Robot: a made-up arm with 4 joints.
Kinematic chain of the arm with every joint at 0, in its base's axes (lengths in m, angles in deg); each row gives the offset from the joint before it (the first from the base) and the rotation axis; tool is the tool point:
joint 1: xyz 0 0 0.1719 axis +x
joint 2: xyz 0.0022 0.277 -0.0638 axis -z
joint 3: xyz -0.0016 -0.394 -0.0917 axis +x
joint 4: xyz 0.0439 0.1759 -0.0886 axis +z
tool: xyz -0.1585 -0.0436 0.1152
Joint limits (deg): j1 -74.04..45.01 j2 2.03..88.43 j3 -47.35..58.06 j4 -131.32..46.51
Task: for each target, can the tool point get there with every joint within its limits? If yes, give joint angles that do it. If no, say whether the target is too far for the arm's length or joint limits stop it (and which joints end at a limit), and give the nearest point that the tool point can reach.
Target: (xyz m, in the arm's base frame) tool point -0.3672 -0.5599 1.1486
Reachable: no: too far | nearest point -0.2337 0.0666 0.4463 | short by 0.951 m
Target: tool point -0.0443 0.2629 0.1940
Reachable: yes | joints 30.89 46.60 2.21 -89.43
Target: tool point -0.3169 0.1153 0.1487
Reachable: yes | joints 34.99 45.39 46.99 24.06
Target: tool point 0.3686 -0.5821 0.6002
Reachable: no: joint limits stop it (at a limit: joint 1, joint 2, joint 3, joint 4) | nearest point 0.1076 -0.0746 0.2858 | short by 0.652 m
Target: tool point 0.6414 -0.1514 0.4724
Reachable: no: joint limits stop it (at a limit: joint 2, joint 3, joint 4) | nearest point 0.1076 -0.0613 0.2935 | short by 0.570 m
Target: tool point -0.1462 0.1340 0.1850
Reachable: yes | joints -23.92 22.59 44.27 -59.54
